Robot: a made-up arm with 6 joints. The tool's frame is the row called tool. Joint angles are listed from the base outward. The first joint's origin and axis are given. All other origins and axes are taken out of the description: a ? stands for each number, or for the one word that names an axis. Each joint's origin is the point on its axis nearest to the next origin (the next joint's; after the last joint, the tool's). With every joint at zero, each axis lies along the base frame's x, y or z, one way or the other. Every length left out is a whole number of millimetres.
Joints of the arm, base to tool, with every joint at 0 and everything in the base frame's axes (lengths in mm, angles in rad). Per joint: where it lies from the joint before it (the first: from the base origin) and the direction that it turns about. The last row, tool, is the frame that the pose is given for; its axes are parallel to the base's.
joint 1: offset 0 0 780 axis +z
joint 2: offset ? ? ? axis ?
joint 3: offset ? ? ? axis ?
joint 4: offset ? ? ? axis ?
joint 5: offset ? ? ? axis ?
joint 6: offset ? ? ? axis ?
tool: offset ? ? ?
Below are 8 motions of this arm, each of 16 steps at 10 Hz.
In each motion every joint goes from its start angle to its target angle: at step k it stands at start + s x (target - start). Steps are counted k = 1, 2, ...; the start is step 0. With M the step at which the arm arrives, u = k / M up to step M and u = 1 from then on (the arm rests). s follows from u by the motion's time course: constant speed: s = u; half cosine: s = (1 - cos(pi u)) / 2; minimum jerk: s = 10 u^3 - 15 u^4 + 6 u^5.
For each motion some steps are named. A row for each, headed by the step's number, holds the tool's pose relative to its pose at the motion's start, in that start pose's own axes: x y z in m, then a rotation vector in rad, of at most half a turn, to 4 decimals.
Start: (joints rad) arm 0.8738 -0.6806 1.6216 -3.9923 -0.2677 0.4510
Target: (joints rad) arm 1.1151 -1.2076 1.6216 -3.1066 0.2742 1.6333
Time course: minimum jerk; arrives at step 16
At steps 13, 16:
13: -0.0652 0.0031 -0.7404 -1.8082 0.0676 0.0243
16: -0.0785 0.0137 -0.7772 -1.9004 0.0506 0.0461

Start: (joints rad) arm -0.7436 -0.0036 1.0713 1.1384 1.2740 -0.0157
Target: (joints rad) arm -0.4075 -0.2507 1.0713 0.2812 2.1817 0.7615
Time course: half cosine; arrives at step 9
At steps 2, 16:
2: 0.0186 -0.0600 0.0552 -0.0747 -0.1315 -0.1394
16: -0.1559 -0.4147 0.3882 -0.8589 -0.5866 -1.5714

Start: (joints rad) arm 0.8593 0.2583 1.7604 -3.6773 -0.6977 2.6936
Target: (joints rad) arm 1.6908 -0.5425 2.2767 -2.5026 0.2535 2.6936
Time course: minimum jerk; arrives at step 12
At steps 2, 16:
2: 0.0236 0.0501 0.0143 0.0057 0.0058 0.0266
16: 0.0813 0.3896 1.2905 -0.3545 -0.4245 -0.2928

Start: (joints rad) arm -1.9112 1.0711 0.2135 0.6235 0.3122 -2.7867
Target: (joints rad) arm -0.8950 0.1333 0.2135 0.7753 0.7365 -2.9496
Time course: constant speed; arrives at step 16
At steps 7, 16:
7: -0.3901 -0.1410 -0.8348 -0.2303 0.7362 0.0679
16: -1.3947 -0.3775 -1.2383 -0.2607 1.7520 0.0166

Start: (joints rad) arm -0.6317 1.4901 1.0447 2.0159 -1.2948 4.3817
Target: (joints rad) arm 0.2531 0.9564 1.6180 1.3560 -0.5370 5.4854
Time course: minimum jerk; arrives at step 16
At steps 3, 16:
3: -0.0440 0.0293 0.0719 0.0131 0.0103 0.0495
16: -1.0863 -0.4158 1.3525 0.4969 -0.4702 1.2468

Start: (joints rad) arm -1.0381 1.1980 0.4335 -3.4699 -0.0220 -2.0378
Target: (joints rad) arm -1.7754 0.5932 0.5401 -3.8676 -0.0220 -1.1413
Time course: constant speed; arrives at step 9
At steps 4, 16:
4: -0.3314 -0.5766 -0.1790 -0.0337 0.0190 -0.4152
16: -1.0149 -0.9833 -0.4637 -0.1656 0.2516 -0.9362

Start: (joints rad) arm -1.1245 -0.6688 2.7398 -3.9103 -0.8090 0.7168
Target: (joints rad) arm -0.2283 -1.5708 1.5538 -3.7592 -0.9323 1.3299
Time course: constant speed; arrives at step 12
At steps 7, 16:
7: 0.4763 0.4421 -0.0239 -0.8442 0.0326 0.3534
16: 0.6511 0.8316 -0.3211 -1.4147 -0.0609 0.6361

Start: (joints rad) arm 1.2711 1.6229 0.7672 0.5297 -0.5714 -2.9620
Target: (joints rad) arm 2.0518 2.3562 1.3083 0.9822 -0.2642 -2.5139
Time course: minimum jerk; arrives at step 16
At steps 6, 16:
6: 0.0649 -0.3300 -0.1358 -0.4461 0.1079 0.0503
16: 0.1729 -1.2133 -0.0288 -1.6274 0.4385 0.1968

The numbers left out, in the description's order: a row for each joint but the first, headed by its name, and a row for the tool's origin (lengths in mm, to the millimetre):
joint 2: xyz 197 0 0, axis +y
joint 3: xyz 0 0 743, axis -y
joint 4: xyz 659 0 130, axis -x
joint 5: xyz 0 0 0, axis -y
joint 6: xyz 238 0 0, axis -x
tool: xyz 0 0 0

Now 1 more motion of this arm.
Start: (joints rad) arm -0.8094 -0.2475 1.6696 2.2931 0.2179 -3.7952
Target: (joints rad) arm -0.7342 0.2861 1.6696 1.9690 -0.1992 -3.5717
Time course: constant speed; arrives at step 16
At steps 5, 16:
5: 0.0215 -0.2502 0.0087 0.0730 -0.0913 -0.0749
16: -0.0792 -0.8094 -0.0278 0.1760 -0.3384 -0.3222

